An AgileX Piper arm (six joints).
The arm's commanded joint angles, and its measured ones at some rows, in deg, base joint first. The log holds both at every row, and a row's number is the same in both.
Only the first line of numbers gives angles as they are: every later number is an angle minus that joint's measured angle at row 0.
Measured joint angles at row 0:
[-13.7, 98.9, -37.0, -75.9, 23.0, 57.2]
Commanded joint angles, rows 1 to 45:
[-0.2, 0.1, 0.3, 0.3, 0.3, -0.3]
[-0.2, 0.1, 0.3, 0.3, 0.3, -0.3]
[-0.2, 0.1, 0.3, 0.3, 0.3, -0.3]
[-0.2, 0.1, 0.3, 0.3, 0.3, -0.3]
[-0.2, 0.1, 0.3, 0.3, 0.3, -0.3]
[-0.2, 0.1, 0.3, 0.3, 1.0, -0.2]
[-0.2, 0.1, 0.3, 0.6, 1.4, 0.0]
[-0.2, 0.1, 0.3, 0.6, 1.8, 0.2]
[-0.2, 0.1, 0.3, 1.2, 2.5, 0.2]
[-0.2, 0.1, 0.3, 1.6, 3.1, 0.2]
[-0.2, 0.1, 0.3, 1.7, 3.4, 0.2]
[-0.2, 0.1, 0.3, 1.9, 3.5, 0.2]
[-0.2, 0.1, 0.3, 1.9, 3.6, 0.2]
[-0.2, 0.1, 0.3, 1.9, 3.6, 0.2]
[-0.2, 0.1, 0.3, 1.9, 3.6, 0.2]
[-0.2, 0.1, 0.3, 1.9, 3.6, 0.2]
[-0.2, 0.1, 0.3, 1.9, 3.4, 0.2]
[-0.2, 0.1, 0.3, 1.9, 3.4, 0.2]
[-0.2, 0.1, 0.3, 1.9, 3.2, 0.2]
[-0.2, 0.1, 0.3, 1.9, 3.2, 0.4]
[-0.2, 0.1, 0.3, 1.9, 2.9, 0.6]
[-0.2, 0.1, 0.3, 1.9, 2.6, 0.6]
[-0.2, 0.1, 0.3, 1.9, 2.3, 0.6]
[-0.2, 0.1, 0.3, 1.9, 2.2, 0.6]
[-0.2, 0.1, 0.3, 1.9, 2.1, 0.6]
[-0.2, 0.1, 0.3, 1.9, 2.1, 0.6]
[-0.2, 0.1, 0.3, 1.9, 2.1, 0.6]
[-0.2, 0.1, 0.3, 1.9, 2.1, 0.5]
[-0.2, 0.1, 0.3, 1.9, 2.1, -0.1]
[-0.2, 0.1, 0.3, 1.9, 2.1, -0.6]
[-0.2, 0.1, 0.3, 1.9, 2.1, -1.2]
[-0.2, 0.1, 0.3, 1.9, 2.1, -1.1]
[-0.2, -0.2, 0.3, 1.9, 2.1, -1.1]
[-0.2, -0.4, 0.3, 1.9, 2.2, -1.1]
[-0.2, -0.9, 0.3, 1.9, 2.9, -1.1]
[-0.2, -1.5, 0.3, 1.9, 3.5, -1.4]
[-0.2, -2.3, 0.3, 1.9, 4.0, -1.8]
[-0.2, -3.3, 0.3, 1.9, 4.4, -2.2]
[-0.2, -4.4, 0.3, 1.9, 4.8, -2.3]
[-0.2, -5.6, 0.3, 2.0, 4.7, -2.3]
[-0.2, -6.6, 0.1, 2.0, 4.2, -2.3]
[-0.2, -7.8, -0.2, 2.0, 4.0, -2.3]
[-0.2, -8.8, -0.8, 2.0, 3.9, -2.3]
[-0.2, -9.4, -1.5, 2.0, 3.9, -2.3]
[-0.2, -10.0, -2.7, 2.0, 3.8, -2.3]
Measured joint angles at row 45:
[0.0, -6.8, -0.2, 1.6, 3.7, -1.7]
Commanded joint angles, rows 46 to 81:
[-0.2, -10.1, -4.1, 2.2, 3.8, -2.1]
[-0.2, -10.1, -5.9, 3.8, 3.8, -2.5]
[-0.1, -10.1, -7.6, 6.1, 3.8, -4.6]
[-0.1, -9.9, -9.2, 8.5, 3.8, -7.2]
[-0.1, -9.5, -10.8, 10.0, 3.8, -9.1]
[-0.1, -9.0, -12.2, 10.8, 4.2, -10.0]
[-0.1, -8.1, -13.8, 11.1, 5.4, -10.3]
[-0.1, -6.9, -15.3, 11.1, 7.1, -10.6]
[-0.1, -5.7, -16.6, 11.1, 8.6, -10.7]
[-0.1, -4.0, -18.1, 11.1, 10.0, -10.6]
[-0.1, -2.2, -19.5, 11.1, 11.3, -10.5]
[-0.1, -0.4, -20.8, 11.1, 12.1, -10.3]
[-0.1, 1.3, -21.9, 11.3, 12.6, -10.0]
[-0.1, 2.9, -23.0, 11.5, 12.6, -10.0]
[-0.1, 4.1, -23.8, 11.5, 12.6, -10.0]
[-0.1, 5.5, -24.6, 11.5, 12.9, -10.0]
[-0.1, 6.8, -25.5, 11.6, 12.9, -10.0]
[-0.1, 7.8, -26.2, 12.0, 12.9, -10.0]
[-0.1, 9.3, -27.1, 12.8, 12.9, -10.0]
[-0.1, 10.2, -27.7, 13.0, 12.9, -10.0]
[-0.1, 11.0, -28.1, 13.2, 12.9, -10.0]
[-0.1, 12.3, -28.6, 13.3, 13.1, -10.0]
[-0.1, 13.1, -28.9, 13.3, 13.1, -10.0]
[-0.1, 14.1, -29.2, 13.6, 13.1, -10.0]
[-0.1, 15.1, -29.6, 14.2, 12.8, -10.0]
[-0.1, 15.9, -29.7, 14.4, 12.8, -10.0]
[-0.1, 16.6, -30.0, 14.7, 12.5, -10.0]
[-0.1, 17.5, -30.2, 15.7, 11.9, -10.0]
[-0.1, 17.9, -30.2, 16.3, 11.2, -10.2]
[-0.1, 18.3, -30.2, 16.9, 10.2, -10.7]
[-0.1, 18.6, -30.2, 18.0, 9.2, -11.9]
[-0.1, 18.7, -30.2, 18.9, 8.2, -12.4]
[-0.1, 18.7, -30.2, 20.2, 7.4, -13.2]
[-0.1, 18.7, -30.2, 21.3, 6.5, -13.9]
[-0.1, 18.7, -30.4, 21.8, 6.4, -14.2]
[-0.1, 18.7, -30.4, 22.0, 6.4, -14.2]
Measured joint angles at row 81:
[0.0, 18.8, -29.9, 19.1, 8.6, -12.2]
